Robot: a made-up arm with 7 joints.
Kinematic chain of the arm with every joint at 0, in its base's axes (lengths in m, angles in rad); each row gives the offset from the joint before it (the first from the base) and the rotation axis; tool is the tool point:
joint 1: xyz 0 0 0.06 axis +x
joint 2: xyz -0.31 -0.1 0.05 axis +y
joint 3: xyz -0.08 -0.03 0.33 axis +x
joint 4: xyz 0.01 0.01 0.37 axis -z
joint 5: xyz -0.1 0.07 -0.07 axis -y
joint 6: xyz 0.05 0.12 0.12 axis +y
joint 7: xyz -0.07 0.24 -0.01 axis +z
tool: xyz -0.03 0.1 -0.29
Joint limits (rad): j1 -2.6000..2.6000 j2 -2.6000..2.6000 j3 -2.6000..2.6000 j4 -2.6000..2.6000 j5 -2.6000..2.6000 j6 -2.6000..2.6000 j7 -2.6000..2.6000
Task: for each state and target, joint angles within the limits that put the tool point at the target. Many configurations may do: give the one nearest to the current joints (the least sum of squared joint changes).
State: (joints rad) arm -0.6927 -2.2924 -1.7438 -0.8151 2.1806 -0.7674 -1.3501
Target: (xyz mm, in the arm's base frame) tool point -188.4 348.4 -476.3
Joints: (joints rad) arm -0.2535 -2.0485 -1.4615 -0.7150 2.0511 -0.6912 -1.4082
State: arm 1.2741 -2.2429 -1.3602 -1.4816 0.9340 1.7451 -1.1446
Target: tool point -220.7 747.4 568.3
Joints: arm 1.9092 -2.4861 -1.5527 -1.4266 0.6619 2.0384 -1.0252
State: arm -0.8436 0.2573 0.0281 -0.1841 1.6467 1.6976 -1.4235
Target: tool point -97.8 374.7 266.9
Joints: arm -0.2507 0.4642 -0.1659 0.4425 1.9970 1.4531 -1.6523
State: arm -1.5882 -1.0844 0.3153 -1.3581 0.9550 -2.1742 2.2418
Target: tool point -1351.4 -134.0 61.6
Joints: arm -1.5629 -1.3759 0.0950 -1.3226 0.7629 -1.9585 2.2052
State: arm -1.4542 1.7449 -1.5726 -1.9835 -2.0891 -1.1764 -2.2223
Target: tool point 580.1 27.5 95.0
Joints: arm -1.4583 1.8598 -1.4891 -2.1010 -2.5318 -0.9588 -2.0516
